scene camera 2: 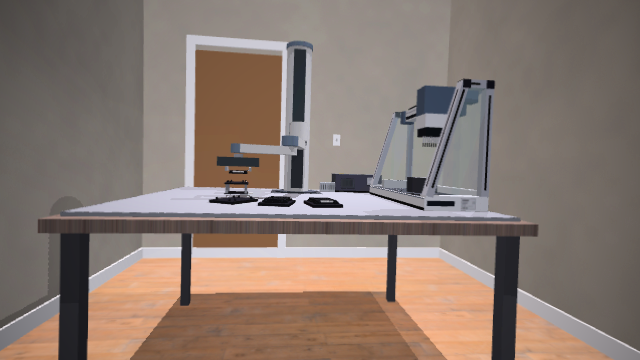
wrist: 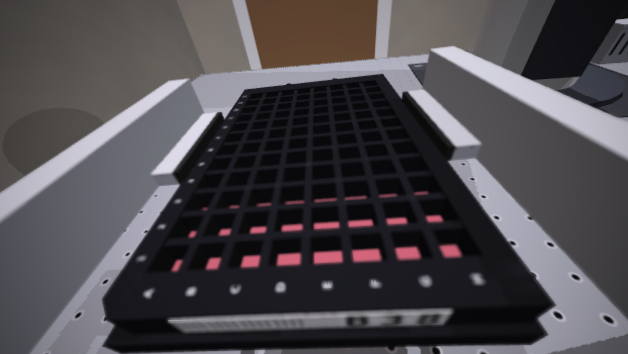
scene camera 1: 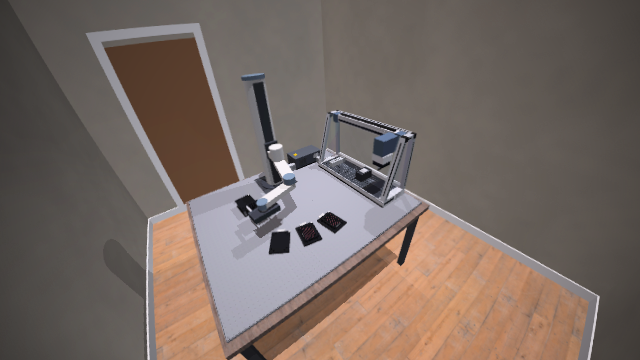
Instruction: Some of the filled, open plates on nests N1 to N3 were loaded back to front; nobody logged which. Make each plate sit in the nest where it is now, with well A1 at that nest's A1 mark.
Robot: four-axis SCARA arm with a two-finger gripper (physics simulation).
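My gripper (scene camera 1: 265,214) (scene camera 2: 238,170) (wrist: 308,89) is shut on a black open plate (scene camera 2: 238,172) (wrist: 305,300), holding it level above the table. In the wrist view its A-to-H letters and white label face the near end, with A at near left; pink liquid shows in the near wells. A dark nest (scene camera 1: 279,242) (scene camera 2: 233,200) at the front left shows no pink wells. A plate with reddish wells (scene camera 1: 308,233) (scene camera 2: 277,201) sits in the middle. Another such plate (scene camera 1: 332,221) (scene camera 2: 323,202) sits to its right. Nest numbers and A1 marks are too small to read.
A black raised stand (scene camera 1: 244,202) (scene camera 2: 236,183) is beside and below the hand. The arm's column (scene camera 1: 262,115) (scene camera 2: 305,100) stands behind. A framed pipetting machine (scene camera 1: 400,172) (scene camera 2: 455,203) is at the right. A dark box (scene camera 1: 303,156) (scene camera 2: 352,182) is at the back.
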